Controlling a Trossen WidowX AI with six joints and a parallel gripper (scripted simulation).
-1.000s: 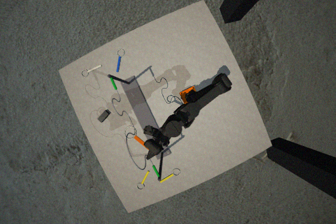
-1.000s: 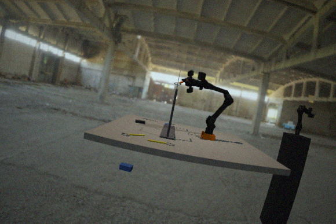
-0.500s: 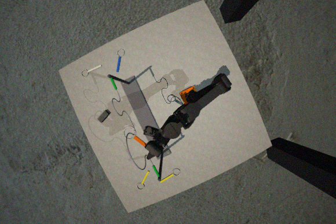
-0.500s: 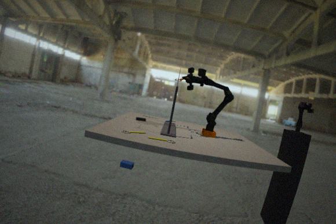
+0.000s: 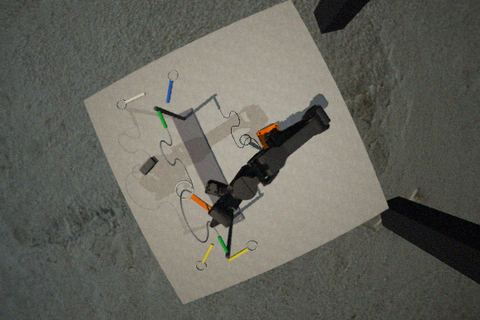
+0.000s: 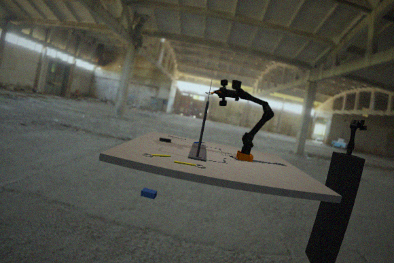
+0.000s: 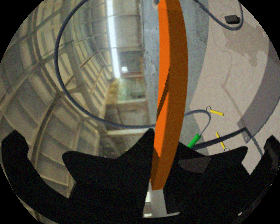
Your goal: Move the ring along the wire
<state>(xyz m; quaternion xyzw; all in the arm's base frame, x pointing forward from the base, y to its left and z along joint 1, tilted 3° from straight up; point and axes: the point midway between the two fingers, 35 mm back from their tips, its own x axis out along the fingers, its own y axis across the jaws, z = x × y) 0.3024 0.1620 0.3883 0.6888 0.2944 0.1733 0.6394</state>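
The orange-handled ring lies 9 cm to the right of my gripper tip and 2 cm ahead of it. The rest, counted from my gripper tip: white-handled ring (59 cm to the right, 45 cm below, 37 cm ahead); blue-handled ring (61 cm to the right, 45 cm below, 11 cm ahead); dark block (44 cm below, 35 cm ahead, 23 cm to the right).
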